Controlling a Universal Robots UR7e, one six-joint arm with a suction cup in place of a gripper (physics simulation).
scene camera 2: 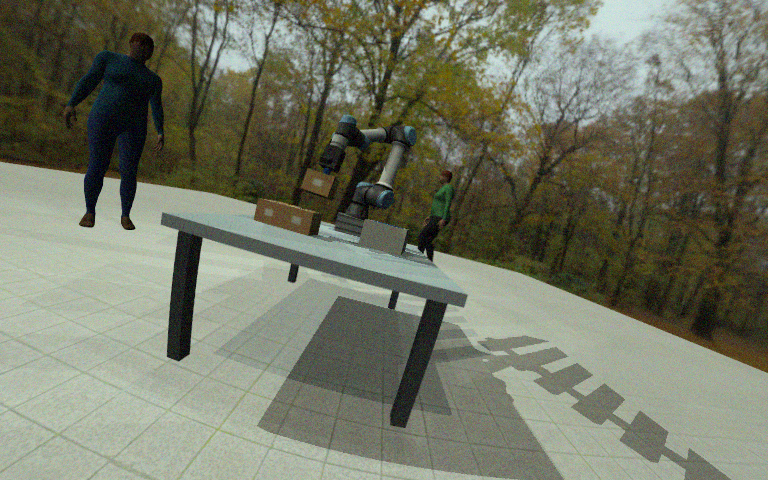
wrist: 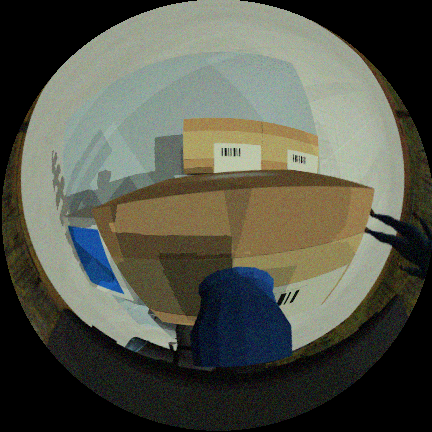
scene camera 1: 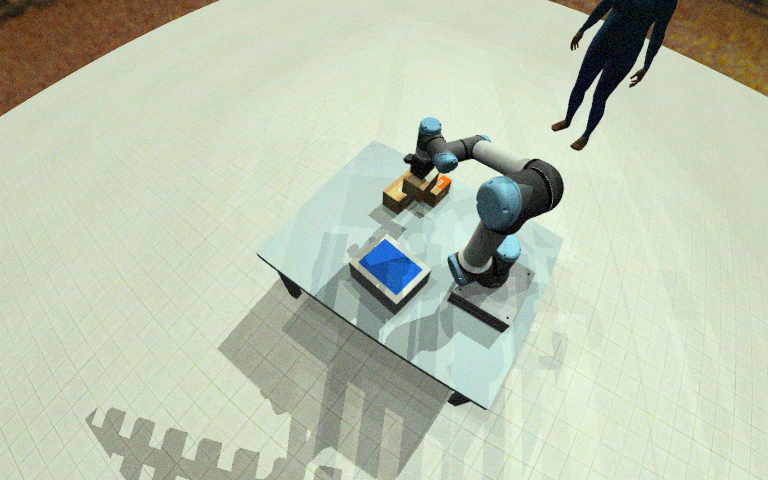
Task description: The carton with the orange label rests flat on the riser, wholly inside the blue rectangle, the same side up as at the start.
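Where they show: hand at its tool point: [scene camera 2: 324, 178] [wrist: 235, 272]; arm's base at its link origin: [scene camera 2: 356, 217].
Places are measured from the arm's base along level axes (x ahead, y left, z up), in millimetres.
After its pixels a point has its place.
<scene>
The carton with the orange label [scene camera 1: 437, 195] {y -193, x 397, z -21 mm} stands on the table, label up, behind and right of the held carton in scene camera 1; its orange label does not show in the other two views. My suction cup [scene camera 2: 326, 169] [wrist: 242, 315] is on the top of a brown carton with a white label [scene camera 1: 415, 185] {y -33, x 428, z 157 mm} [scene camera 2: 317, 182] {y -97, x 493, z 120 mm} [wrist: 175, 215], which hangs above the table and partly hides the cartons around it. The grey riser [scene camera 1: 370, 284] {y 348, x 334, z -14 mm} [scene camera 2: 383, 236] {y 245, x 443, z -41 mm} stands nearer the front edge in scene camera 1, with the blue rectangle [scene camera 1: 390, 264] {y 244, x 323, z 15 mm} [wrist: 95, 255] {y 217, x 342, z 15 mm} bare on its top.
Two white-labelled cartons [scene camera 2: 286, 216] {y -150, x 595, z -53 mm} [wrist: 200, 145] {y -65, x 546, z -9 mm} stand end to end on the table [scene camera 1: 317, 226] {y 259, x 740, z -105 mm} [scene camera 2: 271, 249] {y 1, x 910, z -121 mm}. The arm's base plate [scene camera 1: 487, 305] {y 131, x -69, z -10 mm} is right of the riser. One person [scene camera 1: 614, 62] [scene camera 2: 121, 113] and another in green [scene camera 2: 442, 198] stand beyond the table.
</scene>
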